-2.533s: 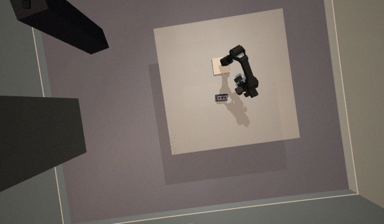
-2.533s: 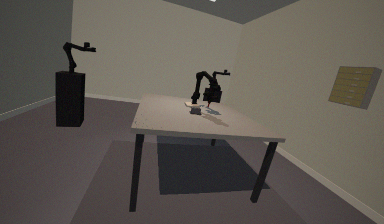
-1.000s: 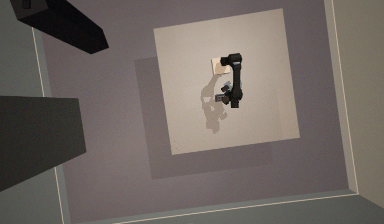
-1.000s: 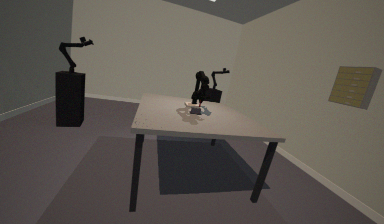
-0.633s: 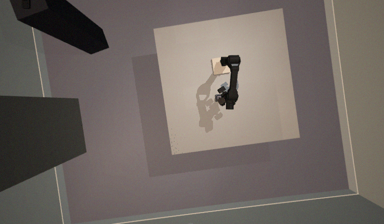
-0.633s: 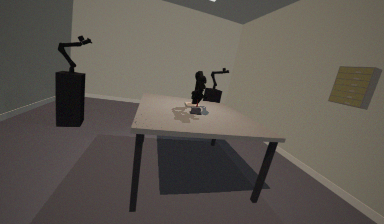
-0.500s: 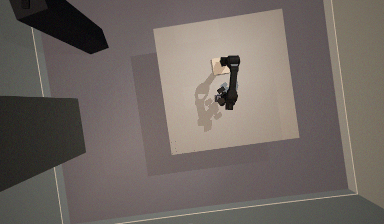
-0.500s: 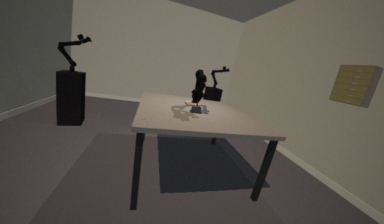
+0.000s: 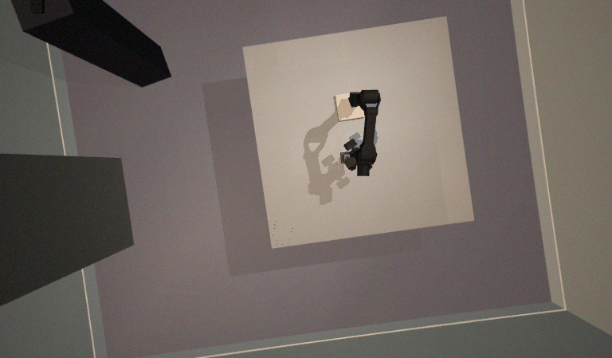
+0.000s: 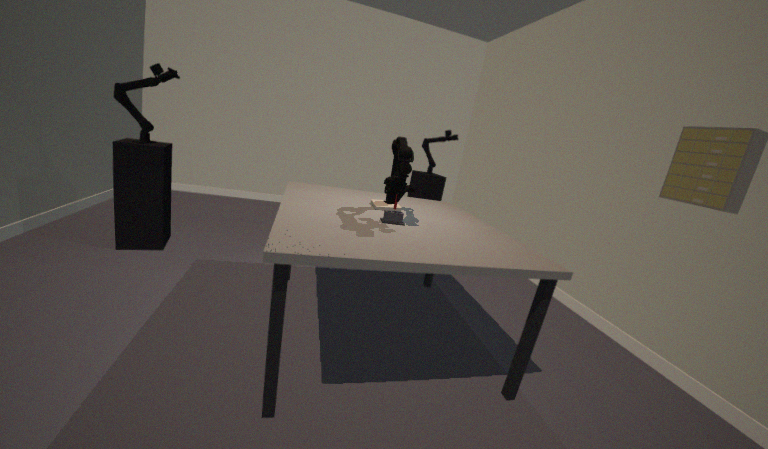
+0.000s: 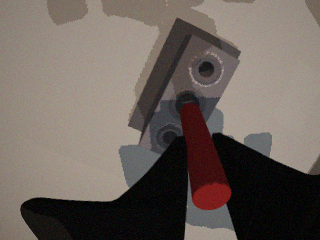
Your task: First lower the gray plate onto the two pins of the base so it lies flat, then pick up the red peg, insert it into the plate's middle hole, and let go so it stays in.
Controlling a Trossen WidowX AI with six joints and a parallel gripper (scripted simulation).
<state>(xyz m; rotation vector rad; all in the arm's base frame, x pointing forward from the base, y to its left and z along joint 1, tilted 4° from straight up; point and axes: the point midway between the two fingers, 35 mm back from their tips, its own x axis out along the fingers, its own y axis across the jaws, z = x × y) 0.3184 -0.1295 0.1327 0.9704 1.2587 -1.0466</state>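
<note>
Right now the gray plate is 70 mm below my gripper tip. The rest, counted from my gripper tip: red peg (right at my gripper tip); base (110 mm below).
</note>
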